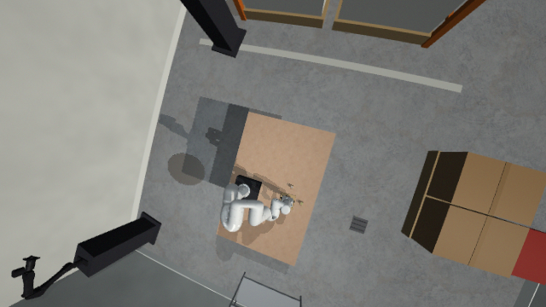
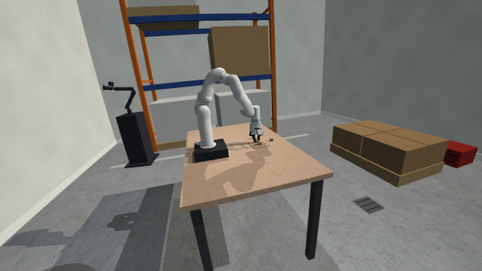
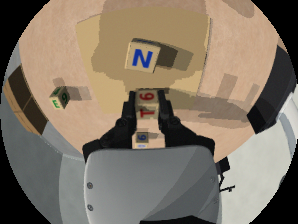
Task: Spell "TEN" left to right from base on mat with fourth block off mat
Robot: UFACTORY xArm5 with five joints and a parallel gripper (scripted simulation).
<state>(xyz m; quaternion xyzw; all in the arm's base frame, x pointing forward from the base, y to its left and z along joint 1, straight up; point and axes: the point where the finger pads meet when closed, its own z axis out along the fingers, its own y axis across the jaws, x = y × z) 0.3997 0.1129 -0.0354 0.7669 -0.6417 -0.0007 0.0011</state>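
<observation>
Right now my hand is 1 cm short of the tan mat, 4 cm to the left of it and 3 cm above it.
</observation>
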